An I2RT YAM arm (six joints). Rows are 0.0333 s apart.
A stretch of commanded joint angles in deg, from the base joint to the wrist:
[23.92, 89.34, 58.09, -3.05, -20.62, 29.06]
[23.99, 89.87, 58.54, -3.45, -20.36, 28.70]
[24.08, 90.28, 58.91, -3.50, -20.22, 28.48]
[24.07, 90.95, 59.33, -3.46, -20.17, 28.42]
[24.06, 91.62, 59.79, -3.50, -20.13, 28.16]
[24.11, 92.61, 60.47, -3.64, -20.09, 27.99]
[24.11, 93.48, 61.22, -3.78, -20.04, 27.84]
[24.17, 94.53, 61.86, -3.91, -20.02, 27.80]
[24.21, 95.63, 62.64, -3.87, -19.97, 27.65]
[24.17, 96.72, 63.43, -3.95, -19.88, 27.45]
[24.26, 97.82, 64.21, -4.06, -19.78, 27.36]
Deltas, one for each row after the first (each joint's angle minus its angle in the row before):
[0.07, 0.53, 0.45, -0.40, 0.26, -0.36]
[0.09, 0.41, 0.37, -0.05, 0.14, -0.22]
[-0.01, 0.67, 0.42, 0.04, 0.05, -0.06]
[-0.01, 0.67, 0.46, -0.04, 0.04, -0.26]
[0.05, 0.99, 0.68, -0.14, 0.04, -0.17]
[0.00, 0.87, 0.75, -0.14, 0.05, -0.15]
[0.06, 1.05, 0.64, -0.13, 0.02, -0.04]
[0.04, 1.10, 0.78, 0.04, 0.05, -0.15]
[-0.04, 1.09, 0.79, -0.08, 0.09, -0.20]
[0.09, 1.10, 0.78, -0.11, 0.10, -0.09]

